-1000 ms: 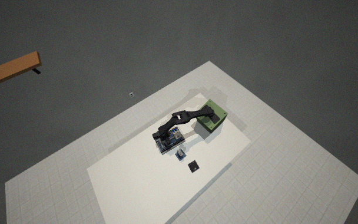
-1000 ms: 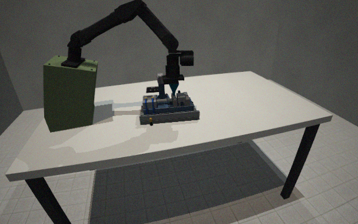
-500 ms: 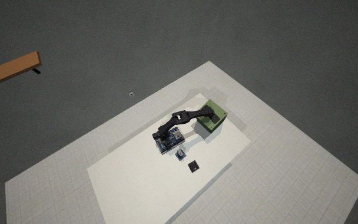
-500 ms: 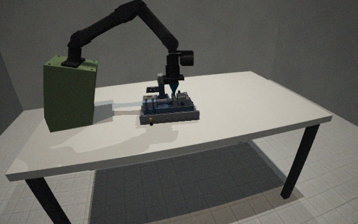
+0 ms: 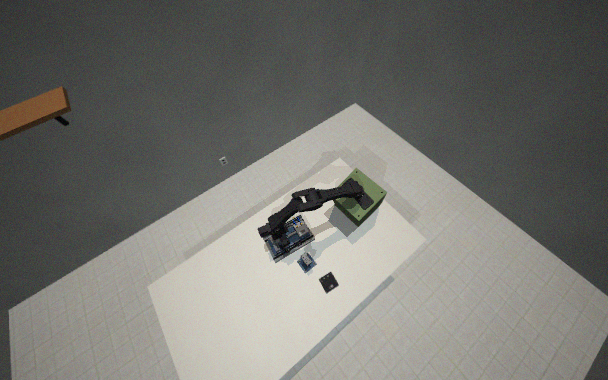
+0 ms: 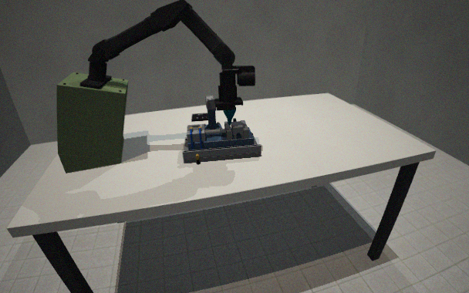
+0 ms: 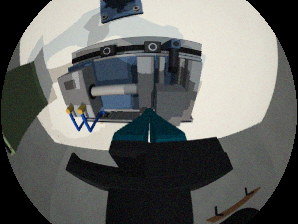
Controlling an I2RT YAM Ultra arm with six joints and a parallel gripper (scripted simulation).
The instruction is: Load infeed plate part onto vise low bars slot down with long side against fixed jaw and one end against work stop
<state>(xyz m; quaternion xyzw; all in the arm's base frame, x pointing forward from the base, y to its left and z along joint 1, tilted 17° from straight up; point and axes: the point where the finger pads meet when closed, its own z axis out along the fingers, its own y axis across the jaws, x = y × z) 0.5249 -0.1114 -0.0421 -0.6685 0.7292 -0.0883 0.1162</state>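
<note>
Now: the grey block part 3 cm ahead of my hand and 3 cm below it. The rest, counted from my hand: cylinder rod 5 cm behind, 2 cm to the left, 4 cm below; then air cylinder 13 cm behind, 3 cm to the left, 4 cm below; then vise 4 cm behind, 2 cm to the left, 8 cm below.
</note>
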